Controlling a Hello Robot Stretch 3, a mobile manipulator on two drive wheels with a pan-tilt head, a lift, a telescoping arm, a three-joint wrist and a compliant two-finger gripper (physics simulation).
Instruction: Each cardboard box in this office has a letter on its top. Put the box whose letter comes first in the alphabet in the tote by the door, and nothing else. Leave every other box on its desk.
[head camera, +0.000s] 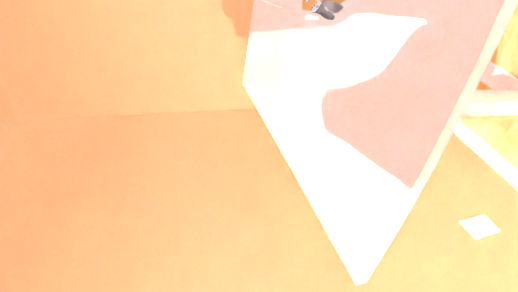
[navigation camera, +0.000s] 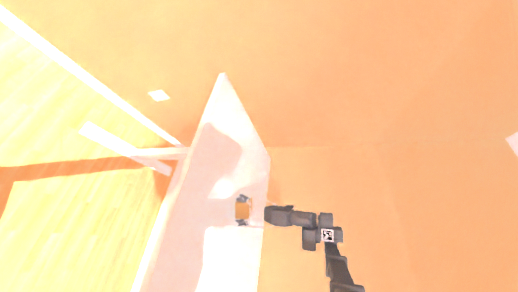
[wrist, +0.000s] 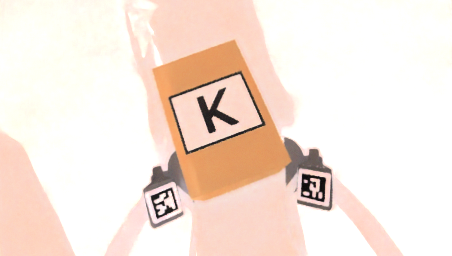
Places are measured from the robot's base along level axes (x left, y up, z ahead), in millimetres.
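Where they show: gripper, fingertip midpoint: (navigation camera: 236, 209).
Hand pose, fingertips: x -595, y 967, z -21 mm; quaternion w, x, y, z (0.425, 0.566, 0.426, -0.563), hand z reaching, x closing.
After its pixels a point has its place.
A cardboard box with the letter K on its top (wrist: 217, 117) (navigation camera: 242, 212) @(y 998, x -583, z -29 mm) sits between the two fingers of my gripper (wrist: 234, 162) @(y 967, x -595, z -21 mm) (navigation camera: 242, 209) @(y 967, x -595, z -21 mm). The fingers press on its two sides near its lower end in the wrist view, and the box is turned at an angle to them. In the head view, a small part of the box (head camera: 308, 3) @(y 1011, x -624, z 15 mm) and one dark fingertip show at the top edge. The box is over the white desk (head camera: 380, 95) @(y 950, x -473, z 139 mm) (navigation camera: 185, 240) @(y 951, x -352, z -73 mm) (wrist: 400, 75); whether it touches the desk is hard to tell. The tote does not show.
The wrist and arm reach in from the lower right in the navigation view. A desk leg (navigation camera: 160, 153) @(y 332, x -721, z 242 mm) stands at the left of the desk. An orange wall bears a white plate (head camera: 480, 227) @(y 408, x -566, z 561 mm) (navigation camera: 159, 95) @(y 414, x -568, z 559 mm). A white baseboard (navigation camera: 90, 77) @(y 87, x -354, z 611 mm) runs along a wooden floor (navigation camera: 45, 95) @(y 1, x -243, z 445 mm).
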